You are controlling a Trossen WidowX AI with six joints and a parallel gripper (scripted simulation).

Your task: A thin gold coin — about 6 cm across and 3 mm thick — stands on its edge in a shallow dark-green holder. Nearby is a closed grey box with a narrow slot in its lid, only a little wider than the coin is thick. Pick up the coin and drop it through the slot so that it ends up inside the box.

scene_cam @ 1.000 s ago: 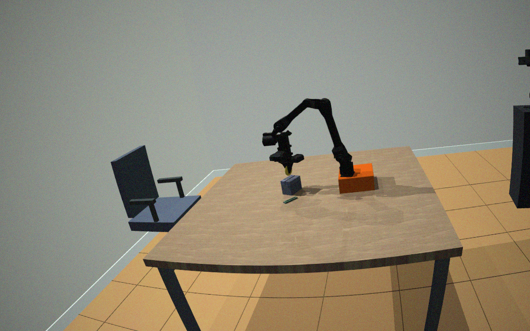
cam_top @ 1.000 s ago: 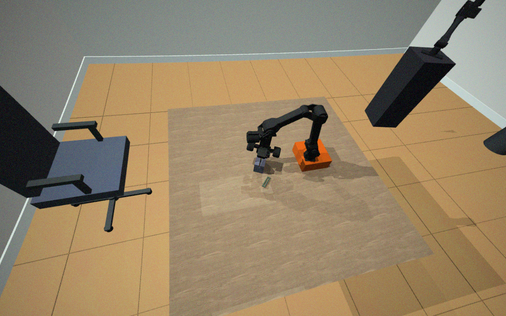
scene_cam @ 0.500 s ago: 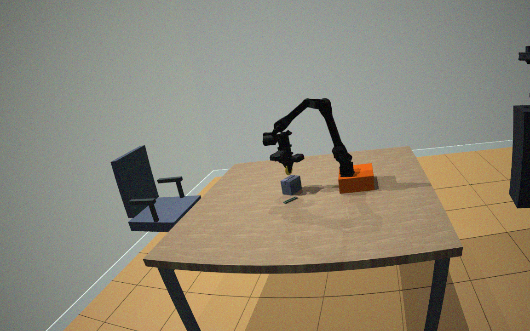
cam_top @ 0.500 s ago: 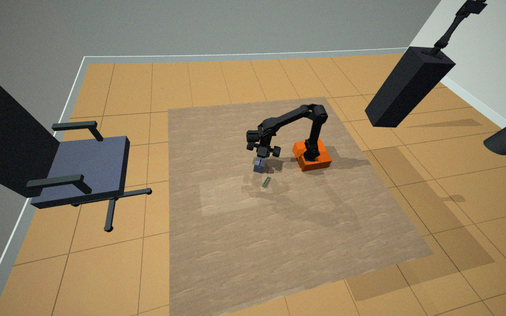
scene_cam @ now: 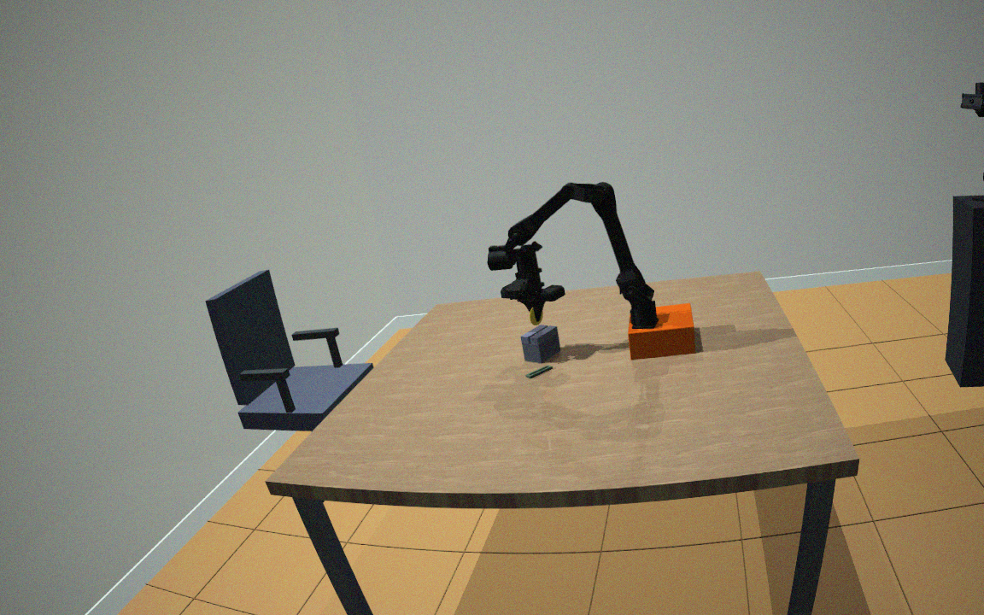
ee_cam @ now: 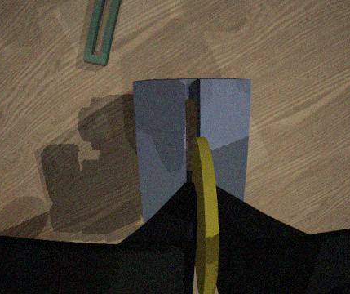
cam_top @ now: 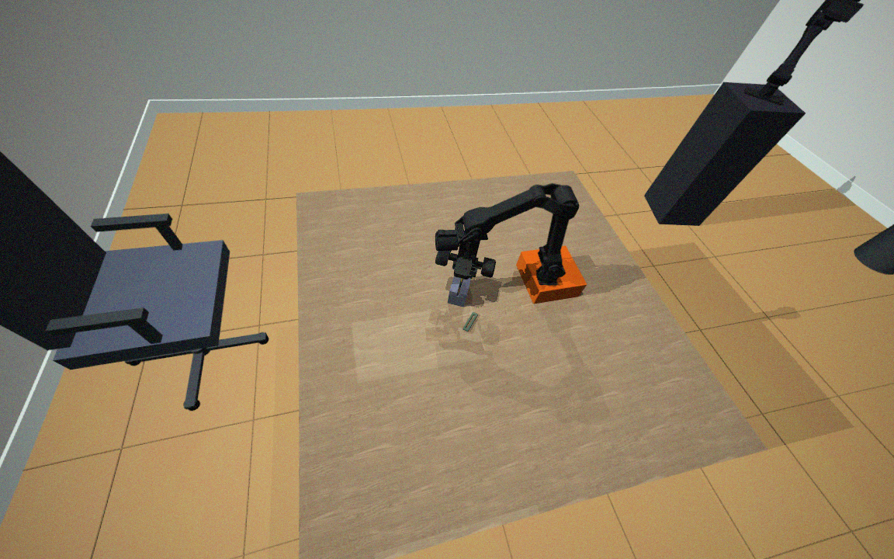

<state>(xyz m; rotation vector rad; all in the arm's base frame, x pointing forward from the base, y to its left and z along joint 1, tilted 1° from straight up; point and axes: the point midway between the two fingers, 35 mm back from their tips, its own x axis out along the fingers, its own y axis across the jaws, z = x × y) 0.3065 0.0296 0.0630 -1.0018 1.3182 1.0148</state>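
Right now my gripper tip is 2 cm below the gold coin.
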